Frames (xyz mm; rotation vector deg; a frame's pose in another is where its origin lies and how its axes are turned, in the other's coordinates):
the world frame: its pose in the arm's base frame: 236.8 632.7 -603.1 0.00 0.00 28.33
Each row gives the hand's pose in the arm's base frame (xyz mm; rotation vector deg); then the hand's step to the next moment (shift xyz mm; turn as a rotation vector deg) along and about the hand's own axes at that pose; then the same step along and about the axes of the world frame.
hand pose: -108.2 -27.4 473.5 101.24 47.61 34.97
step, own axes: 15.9 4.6 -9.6 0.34 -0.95 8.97
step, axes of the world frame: 11.7 13.1 7.7 3.51 -7.38 -3.83
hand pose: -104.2 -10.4 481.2 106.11 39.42 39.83
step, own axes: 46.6 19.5 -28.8 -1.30 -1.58 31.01
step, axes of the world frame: 32.9 32.8 35.0 9.75 -26.94 -12.05
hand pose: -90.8 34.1 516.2 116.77 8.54 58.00
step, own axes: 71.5 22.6 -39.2 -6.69 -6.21 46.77
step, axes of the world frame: 32.4 29.2 72.5 12.94 -39.20 -23.81
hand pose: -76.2 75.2 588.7 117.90 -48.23 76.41
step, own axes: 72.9 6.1 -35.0 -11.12 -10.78 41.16
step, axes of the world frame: 1.0 6.4 80.8 15.61 -31.56 -26.36
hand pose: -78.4 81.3 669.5 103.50 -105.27 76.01
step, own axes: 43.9 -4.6 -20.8 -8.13 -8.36 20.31
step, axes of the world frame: -18.2 -5.5 44.9 11.65 -15.08 -13.61
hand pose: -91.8 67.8 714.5 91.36 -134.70 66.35
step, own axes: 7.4 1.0 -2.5 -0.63 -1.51 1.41
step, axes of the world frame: -6.3 -1.1 4.6 1.46 -1.52 -0.47
